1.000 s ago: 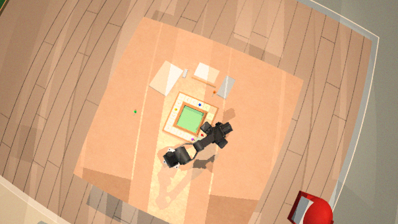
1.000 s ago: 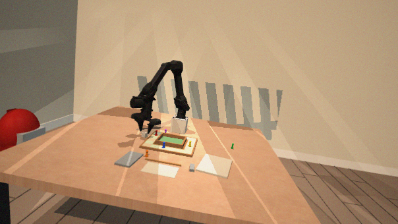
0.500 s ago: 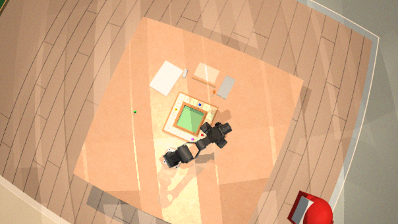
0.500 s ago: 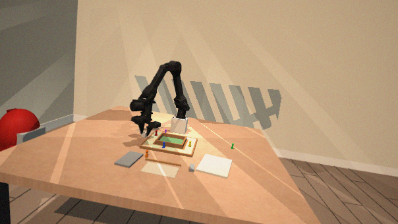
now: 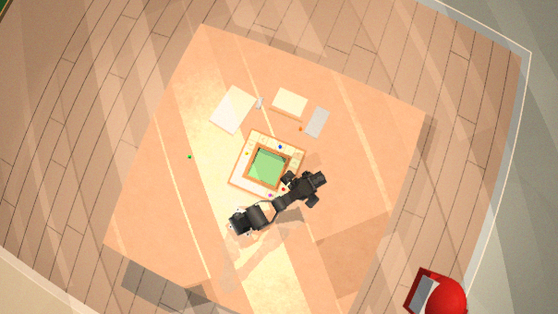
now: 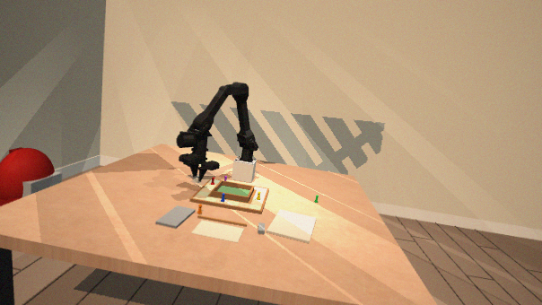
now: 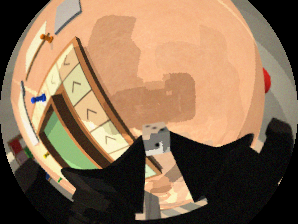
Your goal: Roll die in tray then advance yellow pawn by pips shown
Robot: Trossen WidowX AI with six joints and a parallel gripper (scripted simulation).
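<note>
The yellow pawn is 290 mm to the left of my gripper tip and 60 mm ahead of it. Round my gripper tip: white die (right at my gripper tip); then purple pawn (110 mm to the left, 80 mm behind); then red pawn (60 mm to the left, 30 mm behind).
</note>
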